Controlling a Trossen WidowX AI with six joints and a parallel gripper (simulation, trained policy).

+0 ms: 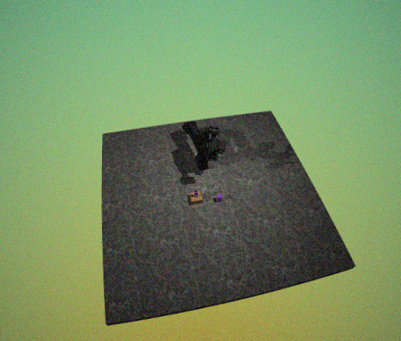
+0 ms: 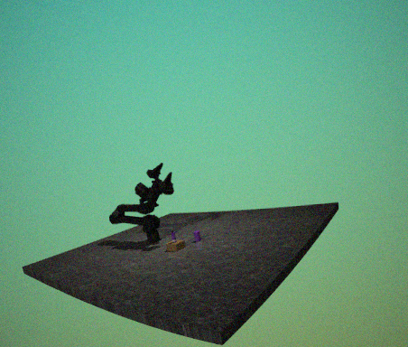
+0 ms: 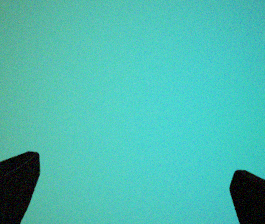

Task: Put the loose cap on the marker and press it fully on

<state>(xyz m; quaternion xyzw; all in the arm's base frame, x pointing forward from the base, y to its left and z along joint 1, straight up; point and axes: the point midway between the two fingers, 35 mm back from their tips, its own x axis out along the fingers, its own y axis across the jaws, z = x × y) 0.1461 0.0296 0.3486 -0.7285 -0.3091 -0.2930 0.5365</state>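
The purple cap is 11 cm ahead of my gripper tip and 35 cm below it. From my gripper tip the other things lie so: holder block 8 cm ahead, 13 cm to the right, 36 cm below.
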